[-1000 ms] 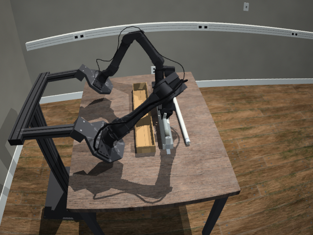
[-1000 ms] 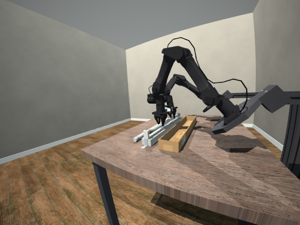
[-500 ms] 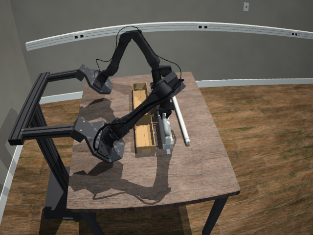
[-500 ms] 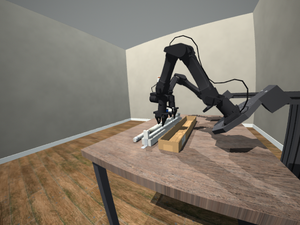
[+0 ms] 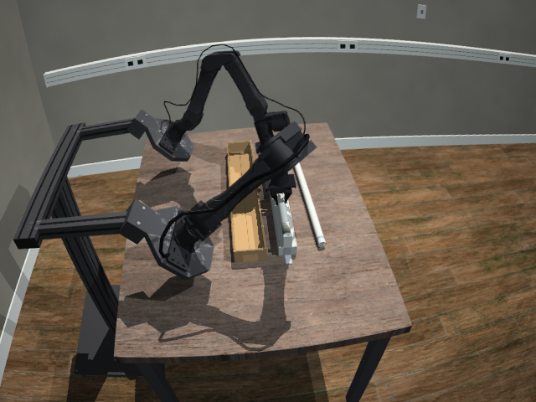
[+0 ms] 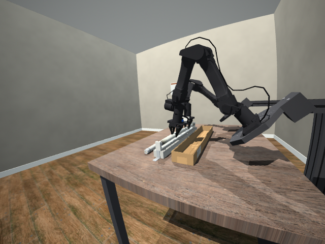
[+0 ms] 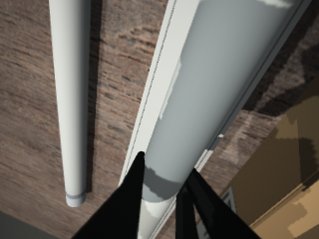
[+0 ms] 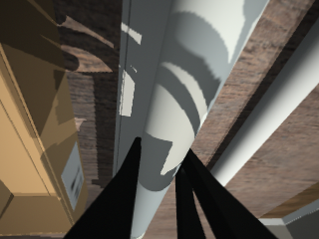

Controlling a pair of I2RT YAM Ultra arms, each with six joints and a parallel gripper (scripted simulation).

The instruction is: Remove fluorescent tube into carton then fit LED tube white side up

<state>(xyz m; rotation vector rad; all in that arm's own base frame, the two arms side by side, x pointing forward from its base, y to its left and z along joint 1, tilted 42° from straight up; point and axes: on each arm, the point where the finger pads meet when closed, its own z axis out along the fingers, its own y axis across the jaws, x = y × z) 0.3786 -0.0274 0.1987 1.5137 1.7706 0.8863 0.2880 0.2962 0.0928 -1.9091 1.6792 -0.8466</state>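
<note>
My left gripper is now 2 cm past the light fixture, 12 cm to the left of it and 1 cm above it. Round my left hand: old fluorescent tube: 2 cm behind, 12 cm to the right; then carton: 14 cm behind, 10 cm to the right, 4 cm below; then LED tube: 9 cm ahead, 13 cm to the right, 5 cm below.
My right hand is 12 cm to the right of the old fluorescent tube and 2 cm short of it. Also, from my right hand: light fixture (12 cm to the left, 2 cm ahead, 1 cm below); carton (13 cm to the left, 11 cm behind, 4 cm below); LED tube (12 cm ahead, 11 cm to the left, 5 cm below).
</note>
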